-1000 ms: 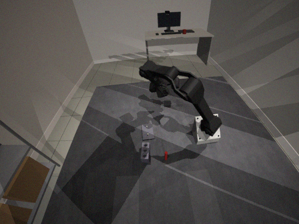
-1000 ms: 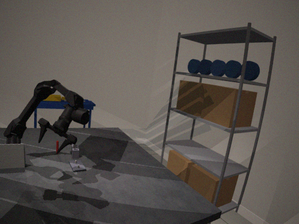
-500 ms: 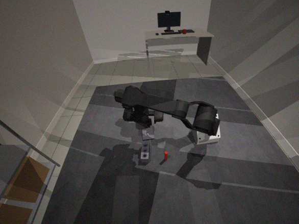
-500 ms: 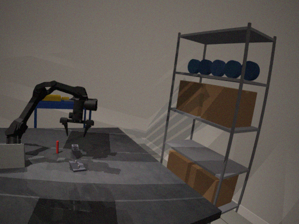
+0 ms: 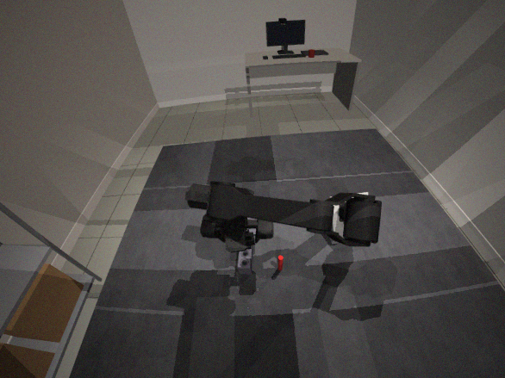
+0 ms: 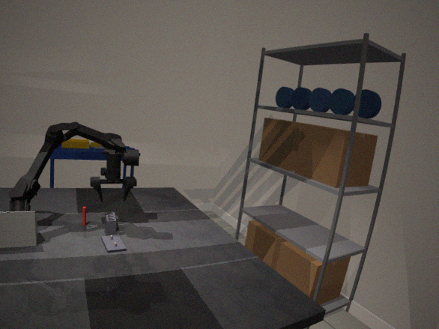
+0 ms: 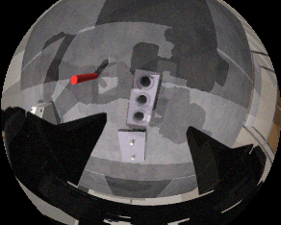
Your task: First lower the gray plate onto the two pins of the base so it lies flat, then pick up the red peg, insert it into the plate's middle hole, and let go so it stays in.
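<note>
My gripper tip is now 10 mm past the gray plate and 80 mm above it. Also, from my gripper tip: base (10 mm behind, 150 mm to the right, 110 mm below); then red peg (120 mm behind, 30 mm to the left, 80 mm below).
</note>
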